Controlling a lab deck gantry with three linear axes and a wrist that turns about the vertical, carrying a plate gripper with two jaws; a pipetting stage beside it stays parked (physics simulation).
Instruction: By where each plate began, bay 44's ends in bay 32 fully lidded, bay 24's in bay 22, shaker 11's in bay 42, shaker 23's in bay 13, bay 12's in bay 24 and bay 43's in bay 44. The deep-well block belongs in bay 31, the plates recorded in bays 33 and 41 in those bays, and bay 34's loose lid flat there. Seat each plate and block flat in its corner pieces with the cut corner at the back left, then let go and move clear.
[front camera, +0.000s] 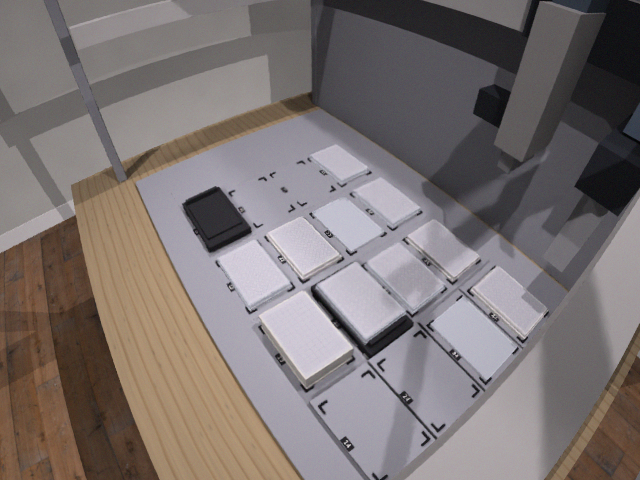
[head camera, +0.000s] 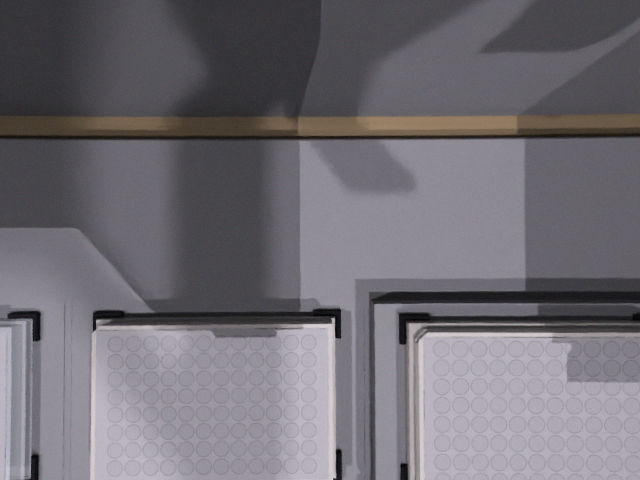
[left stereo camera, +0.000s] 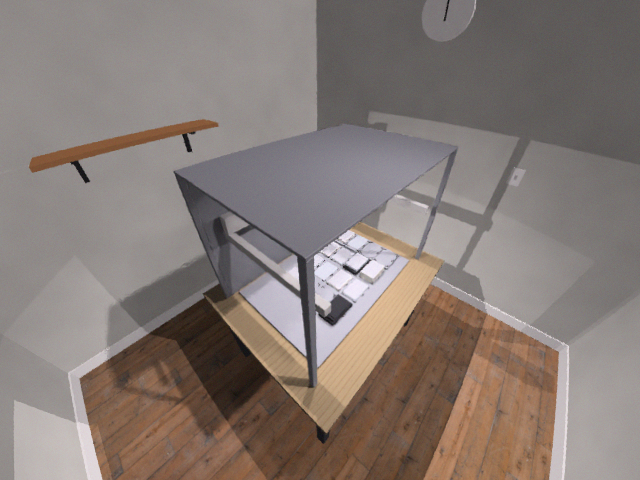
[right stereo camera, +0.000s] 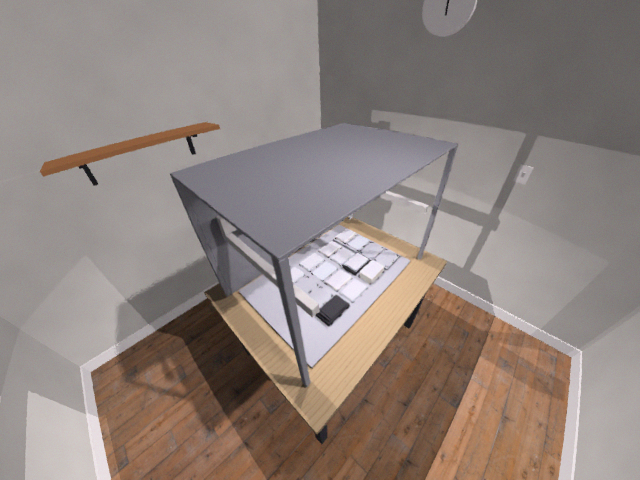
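A deep-well block (front camera: 313, 348) and a bay 13 (front camera: 343, 371) are visible, along with a plate (front camera: 360, 301), a plate (front camera: 256, 278) and a plate (front camera: 341, 166). A translucent lid (front camera: 347, 223) can be seen too, as can a canopy (right stereo camera: 281, 195) and a grey post (right stereo camera: 282, 269); the left stereo camera view also shows the grey post (left stereo camera: 306, 271). In the head camera view the deep-well block is out of frame, and the translucent lid is out of frame in the head camera view as well. The gripper (front camera: 567, 246) is visible too.
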